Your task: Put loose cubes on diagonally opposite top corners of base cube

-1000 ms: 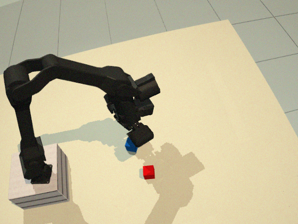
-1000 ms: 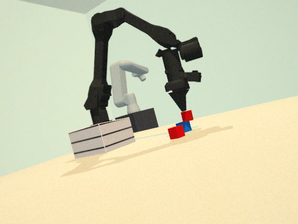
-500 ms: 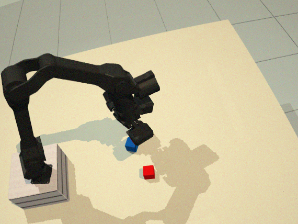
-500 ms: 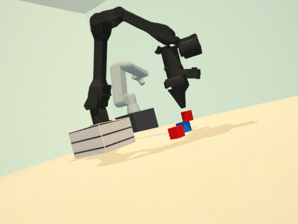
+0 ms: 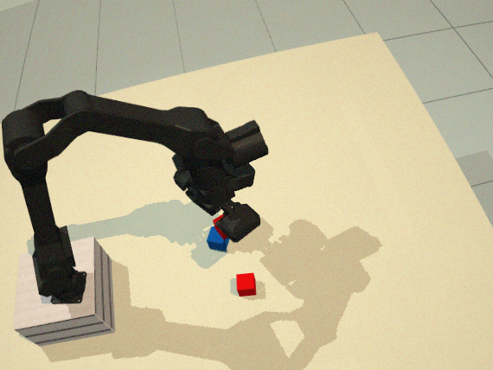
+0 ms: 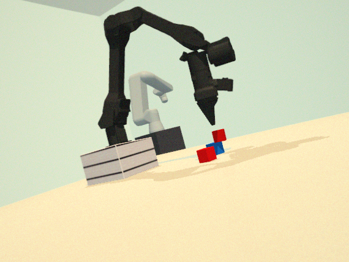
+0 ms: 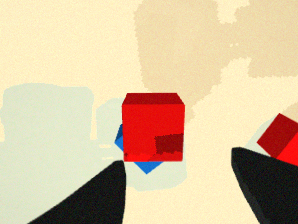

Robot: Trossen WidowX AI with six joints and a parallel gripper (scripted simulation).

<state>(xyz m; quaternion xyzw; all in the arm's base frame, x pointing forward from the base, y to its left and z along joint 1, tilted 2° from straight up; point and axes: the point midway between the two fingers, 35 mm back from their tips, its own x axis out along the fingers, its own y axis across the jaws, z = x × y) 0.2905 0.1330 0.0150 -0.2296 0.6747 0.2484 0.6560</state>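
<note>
Right now my gripper tip is 30 mm above the red cube and 10 mm to the right of it. Round my gripper tip: blue cube (70 mm below, 20 mm behind).
</note>
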